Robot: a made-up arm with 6 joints. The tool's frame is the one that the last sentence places.
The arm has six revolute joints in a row. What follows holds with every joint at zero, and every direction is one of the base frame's.
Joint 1 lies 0.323 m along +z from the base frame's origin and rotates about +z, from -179.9 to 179.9 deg.
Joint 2 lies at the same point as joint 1 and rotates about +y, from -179.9 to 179.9 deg.
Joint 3 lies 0.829 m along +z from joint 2 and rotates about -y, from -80 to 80 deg.
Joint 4 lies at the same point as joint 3 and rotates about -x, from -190 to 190 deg.
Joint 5 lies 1.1 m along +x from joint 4 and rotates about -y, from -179.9 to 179.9 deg.
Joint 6 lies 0.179 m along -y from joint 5 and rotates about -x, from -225 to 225 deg.
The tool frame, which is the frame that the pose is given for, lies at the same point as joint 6; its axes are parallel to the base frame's.
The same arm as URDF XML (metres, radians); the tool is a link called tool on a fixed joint. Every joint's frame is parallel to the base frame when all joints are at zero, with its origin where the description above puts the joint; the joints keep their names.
<robot name="arm">
  <joint name="tool_fixed" type="fixed">
    <parent link="link6"/>
    <child link="tool"/>
    <origin xyz="0 0 0" rpy="0 0 0"/>
  </joint>
  <joint name="joint 6" type="revolute">
    <parent link="link5"/>
    <child link="link6"/>
    <origin xyz="0 -0.179 0" rpy="0 0 0"/>
    <axis xyz="-1 0 0"/>
    <limit lower="-3.927" upper="3.927"/>
  </joint>
  <joint name="joint 5" type="revolute">
    <parent link="link4"/>
    <child link="link5"/>
    <origin xyz="1.1 0 0" rpy="0 0 0"/>
    <axis xyz="0 -1 0"/>
    <limit lower="-3.1398" upper="3.1398"/>
  </joint>
  <joint name="joint 4" type="revolute">
    <parent link="link3"/>
    <child link="link4"/>
    <origin xyz="0 0 0" rpy="0 0 0"/>
    <axis xyz="-1 0 0"/>
    <limit lower="-3.3161" upper="3.3161"/>
  </joint>
  <joint name="joint 3" type="revolute">
    <parent link="link2"/>
    <child link="link3"/>
    <origin xyz="0 0 0.829" rpy="0 0 0"/>
    <axis xyz="0 -1 0"/>
    <limit lower="-1.3963" upper="1.3963"/>
  </joint>
  <joint name="joint 2" type="revolute">
    <parent link="link1"/>
    <child link="link2"/>
    <origin xyz="0 0 0" rpy="0 0 0"/>
    <axis xyz="0 1 0"/>
    <limit lower="-3.1398" upper="3.1398"/>
  </joint>
  <joint name="joint 1" type="revolute">
    <parent link="base"/>
    <child link="link1"/>
    <origin xyz="0 0 0.323" rpy="0 0 0"/>
    <axis xyz="0 0 1"/>
    <limit lower="-3.1398" upper="3.1398"/>
  </joint>
  <link name="base"/>
  <link name="link1"/>
  <link name="link2"/>
  <link name="link3"/>
  <link name="link4"/>
  <link name="link5"/>
  <link name="link6"/>
  <link name="tool"/>
</robot>

